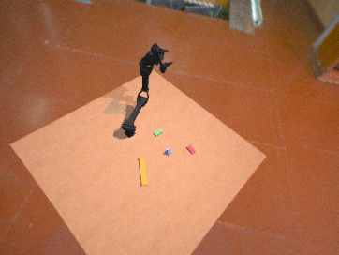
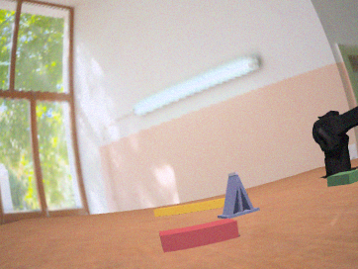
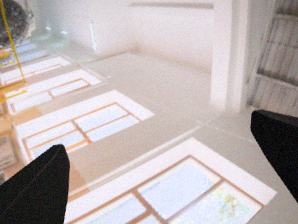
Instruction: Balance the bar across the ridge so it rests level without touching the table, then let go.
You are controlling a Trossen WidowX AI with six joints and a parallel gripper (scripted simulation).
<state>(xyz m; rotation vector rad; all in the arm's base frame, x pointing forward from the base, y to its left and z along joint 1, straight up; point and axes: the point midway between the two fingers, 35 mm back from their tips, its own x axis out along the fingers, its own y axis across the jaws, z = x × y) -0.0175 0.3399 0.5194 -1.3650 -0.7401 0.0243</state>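
Now: the yellow bar 530 mm below my gripper tip, 490 mm to the right of it and 290 mm ahead of it. Also, from my gripper tip: green block: 530 mm below, 190 mm to the right, 130 mm ahead; then red block: 530 mm below, 410 mm ahead, 110 mm to the right.
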